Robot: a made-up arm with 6 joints. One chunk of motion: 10 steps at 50 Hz.
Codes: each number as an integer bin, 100 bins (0 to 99) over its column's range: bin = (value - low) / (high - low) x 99, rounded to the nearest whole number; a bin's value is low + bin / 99 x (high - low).
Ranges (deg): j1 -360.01..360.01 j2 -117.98..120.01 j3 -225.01..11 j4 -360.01..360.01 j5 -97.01..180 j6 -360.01..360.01
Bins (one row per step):
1: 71 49 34 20 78 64
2: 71 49 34 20 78 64
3: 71 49 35 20 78 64
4: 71 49 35 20 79 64
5: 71 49 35 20 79 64
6: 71 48 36 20 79 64
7: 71 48 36 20 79 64
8: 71 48 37 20 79 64
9: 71 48 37 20 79 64
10: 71 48 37 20 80 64
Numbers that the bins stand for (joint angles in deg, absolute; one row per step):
1: 156.37 -0.19 -143.96 -214.55 121.24 105.46
2: 156.37 -0.19 -143.96 -214.55 121.24 105.46
3: 156.37 -0.19 -141.57 -214.55 121.24 105.46
4: 156.37 -0.19 -141.57 -214.55 124.04 105.46
5: 156.37 -0.19 -141.57 -214.55 124.04 105.46
6: 156.37 -2.59 -139.19 -214.55 124.04 105.46
7: 156.37 -2.59 -139.19 -214.55 124.04 105.46
8: 156.37 -2.59 -136.80 -214.55 124.04 105.46
9: 156.37 -2.59 -136.80 -214.55 124.04 105.46
10: 156.37 -2.59 -136.80 -214.55 126.84 105.46

